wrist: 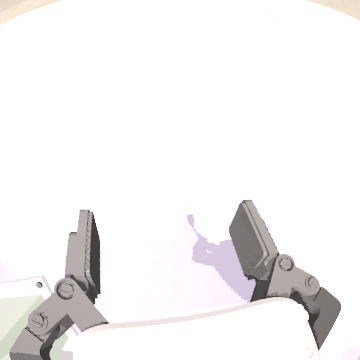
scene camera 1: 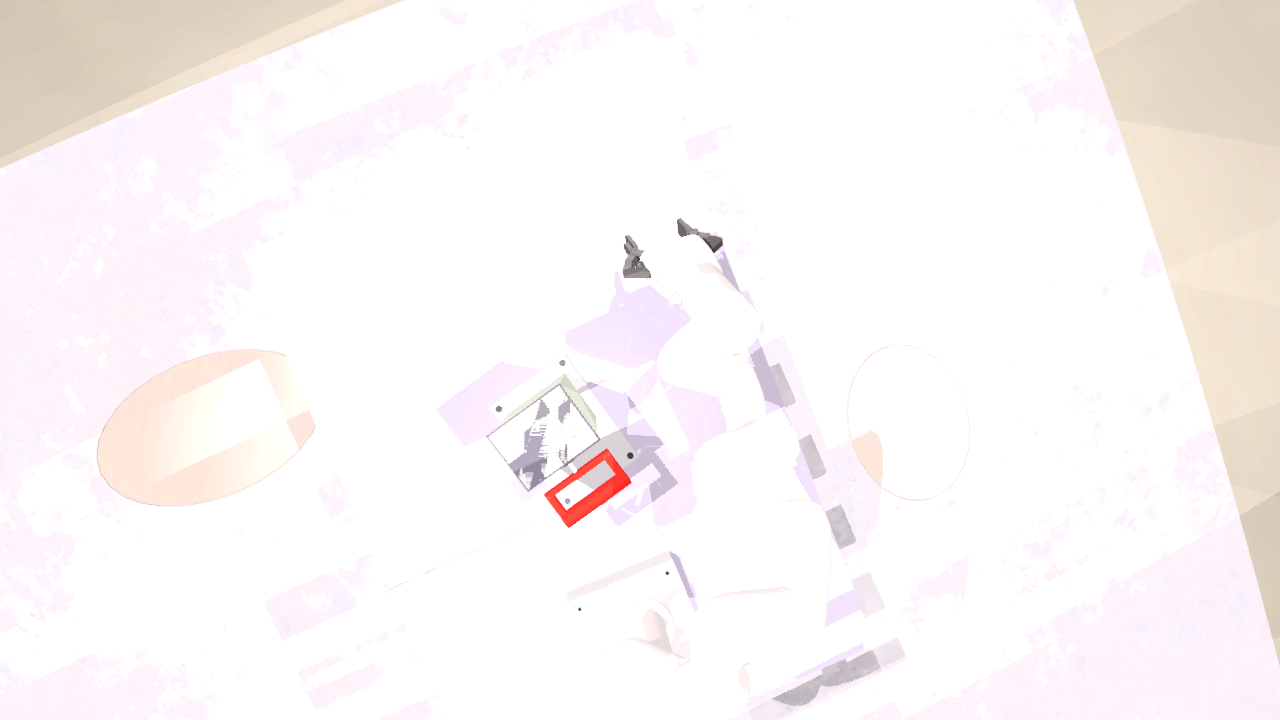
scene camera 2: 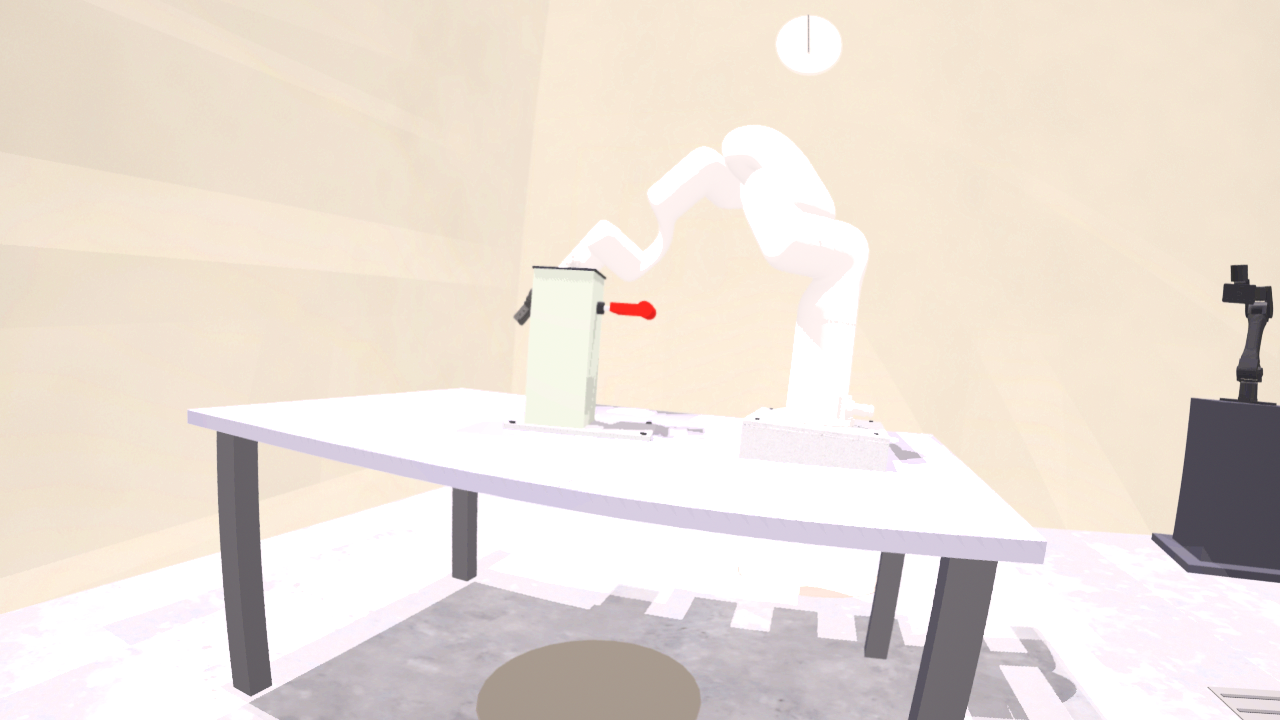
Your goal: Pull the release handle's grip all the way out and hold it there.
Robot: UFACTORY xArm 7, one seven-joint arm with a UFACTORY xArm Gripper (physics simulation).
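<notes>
The release handle's red grip (scene camera 1: 597,497) (scene camera 2: 633,308) is a rectangular loop on the side of a pale green upright housing (scene camera 1: 543,437) (scene camera 2: 562,349) with a dark-edged top. In the second scene view it sticks out level toward the arm's base, high on the housing, beyond a short black collar. My gripper (scene camera 1: 655,230) (wrist: 167,219) is open and empty, on the other side of the housing from the grip and well apart from it. In the second scene view the housing hides part of the gripper. The grip does not show in the wrist view; a corner of the housing does, at lower left.
The housing's base plate (scene camera 2: 626,433) lies on the white table (scene camera 2: 626,497). The arm's base block (scene camera 2: 814,443) stands on the same table, on the grip's side of the housing. The white arm reaches past the housing. Another black arm (scene camera 2: 1253,326) stands on a dark pedestal (scene camera 2: 1230,488) at far right.
</notes>
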